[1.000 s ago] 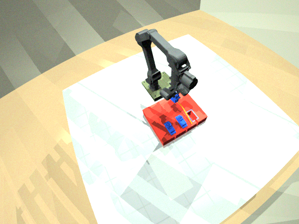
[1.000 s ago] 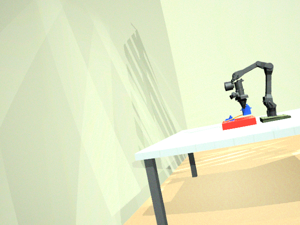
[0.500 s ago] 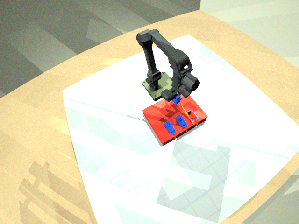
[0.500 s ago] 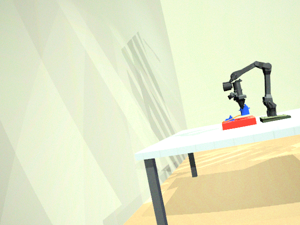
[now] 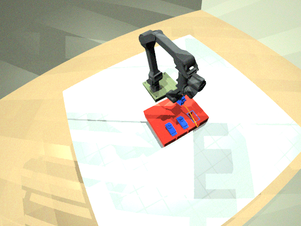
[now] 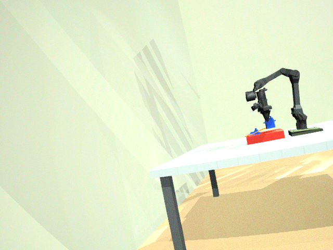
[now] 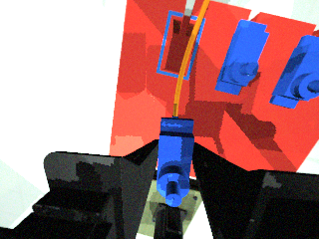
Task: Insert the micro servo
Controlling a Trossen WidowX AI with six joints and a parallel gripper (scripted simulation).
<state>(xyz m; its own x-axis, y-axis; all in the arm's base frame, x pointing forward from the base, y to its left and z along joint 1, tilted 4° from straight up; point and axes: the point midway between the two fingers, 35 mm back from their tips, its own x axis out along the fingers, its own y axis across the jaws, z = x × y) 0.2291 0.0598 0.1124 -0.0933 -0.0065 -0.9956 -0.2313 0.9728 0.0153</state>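
Right now my gripper tip is 100 mm above the red deck, 60 mm to the left of it and 10 mm past it.
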